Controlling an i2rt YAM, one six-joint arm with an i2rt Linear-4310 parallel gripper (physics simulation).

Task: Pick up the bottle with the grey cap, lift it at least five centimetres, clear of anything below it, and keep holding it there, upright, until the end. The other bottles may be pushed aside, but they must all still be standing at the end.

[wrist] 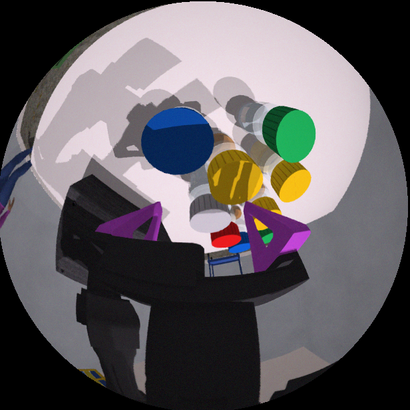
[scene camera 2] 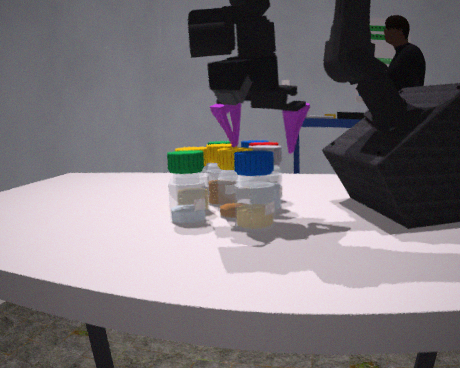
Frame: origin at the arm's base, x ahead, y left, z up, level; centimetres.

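Seen in the pictures: gripper, between the fingertips: (scene camera 2: 262,149); arm's base, origin of its link: (scene camera 2: 393,117).
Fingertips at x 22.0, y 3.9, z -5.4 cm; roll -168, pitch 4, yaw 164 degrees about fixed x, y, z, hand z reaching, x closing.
Note:
Offsets run from my fingertips to a thing's top centre. "spot": to the spot under its first point. Level surfaces: height alone.
The bottle with the grey cap @[spot: dx -2.0, dy -1.6, dz -0.1 cm] (scene camera 2: 276,149) (wrist: 210,220) stands upright in the group. In the scene view it is mostly hidden behind a front bottle with a blue cap @[dx +0.1, dy +7.2, dz +0.2 cm] (scene camera 2: 254,163) (wrist: 177,141). In the wrist view it lies between the finger directions, beside a yellow-capped bottle (wrist: 235,177) and near a red-capped one @[spot: dx +1.2, dy -9.0, dz +0.1 cm] (scene camera 2: 263,144) (wrist: 225,236). My gripper (scene camera 2: 263,148) (wrist: 202,205) is open and empty, pointing down with its purple fingertips near the height of the rear caps. Its exact distance from the grey cap cannot be told.
Green-capped bottles @[dx +10.6, dy +5.9, dz +0.2 cm] (scene camera 2: 185,162) (wrist: 295,135) and other yellow-capped bottles (wrist: 291,182) stand close by on the white table @[dz -10.3 cm] (scene camera 2: 125,260) (wrist: 320,90). A small blue cap (wrist: 240,243) shows near the red one. The dark arm base (scene camera 2: 400,170) is at the right in the scene view.

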